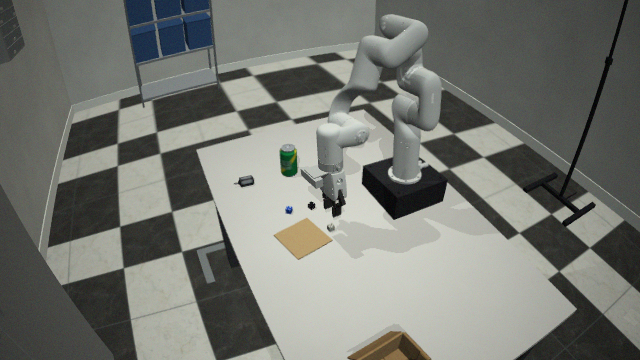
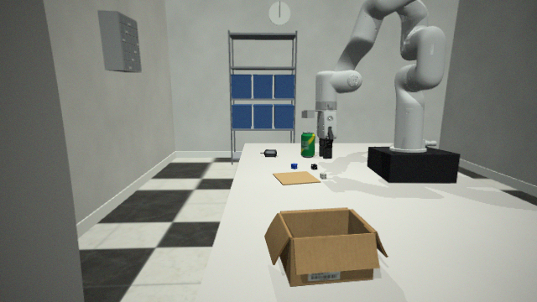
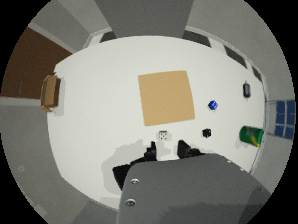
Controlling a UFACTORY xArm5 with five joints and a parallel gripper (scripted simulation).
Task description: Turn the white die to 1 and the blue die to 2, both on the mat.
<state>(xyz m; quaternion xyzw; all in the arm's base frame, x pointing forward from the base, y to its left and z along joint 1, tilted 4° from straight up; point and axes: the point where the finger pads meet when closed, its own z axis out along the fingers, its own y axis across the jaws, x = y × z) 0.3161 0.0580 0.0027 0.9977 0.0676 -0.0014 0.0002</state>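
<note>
The white die lies 10 mm ahead of my hand and 90 mm below it. Also, from my hand: blue die 100 mm ahead, 140 mm to the right, 90 mm below; then tan mat 110 mm ahead, 100 mm below; then black die 20 mm ahead, 130 mm to the right, 90 mm below.
</note>
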